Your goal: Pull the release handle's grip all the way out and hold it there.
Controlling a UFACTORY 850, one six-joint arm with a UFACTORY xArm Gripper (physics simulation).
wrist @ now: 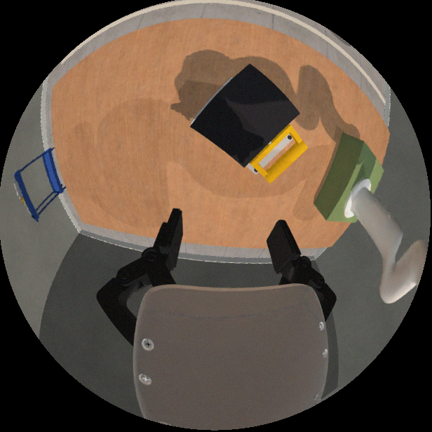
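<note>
The release handle's yellow grip (287, 163) is a rectangular frame at the lower right side of a black box-like housing (245, 115), right of centre in the upper half of the wrist view. A bit of light grey base plate shows beside and through the grip. My gripper (229, 226) is wide open, with its two black fingers at the lower middle of the view. The grip lies ahead of the fingers, up and a little to the right in the view, apart from both of them. The housing hides most of the base plate.
A green block (332, 180) with a white ring and the pale arm's base (380, 215) stands at the right. A blue frame-like cart (54, 171) is beyond the left edge of the wooden table top (115, 165). Grey floor surrounds the table.
</note>
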